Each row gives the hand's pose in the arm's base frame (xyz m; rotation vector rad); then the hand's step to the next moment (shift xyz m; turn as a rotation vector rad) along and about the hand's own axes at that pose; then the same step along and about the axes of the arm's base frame.
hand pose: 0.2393 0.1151 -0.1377 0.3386 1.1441 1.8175
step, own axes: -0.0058 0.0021 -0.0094 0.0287 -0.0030 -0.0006
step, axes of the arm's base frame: -0.0041 -0.0103 -0.0019 -0.0139 0.0235 -0.0093
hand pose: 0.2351 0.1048 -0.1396 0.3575 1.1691 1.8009
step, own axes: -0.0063 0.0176 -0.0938 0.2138 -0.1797 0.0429
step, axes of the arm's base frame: -0.0676 -0.0600 -0.0313 0.0127 0.2201 -0.1767
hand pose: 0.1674 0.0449 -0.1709 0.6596 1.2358 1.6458
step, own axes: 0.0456 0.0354 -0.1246 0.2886 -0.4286 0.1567
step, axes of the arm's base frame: -0.1358 -0.0133 -0.0153 0.1670 0.3479 -0.3776
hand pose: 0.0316 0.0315 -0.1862 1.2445 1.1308 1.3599
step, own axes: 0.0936 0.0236 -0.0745 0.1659 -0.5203 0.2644
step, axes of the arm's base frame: -0.0795 0.0870 0.0312 0.2845 0.2421 -0.4781
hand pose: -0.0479 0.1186 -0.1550 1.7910 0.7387 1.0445
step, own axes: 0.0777 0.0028 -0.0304 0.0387 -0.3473 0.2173
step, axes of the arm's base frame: 0.0092 0.0747 0.0362 0.1926 0.0863 -0.3533
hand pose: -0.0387 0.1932 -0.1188 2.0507 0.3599 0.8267
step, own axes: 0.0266 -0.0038 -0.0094 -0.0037 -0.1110 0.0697
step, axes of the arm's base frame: 0.0135 0.0221 0.0119 0.0499 0.0189 -0.1198
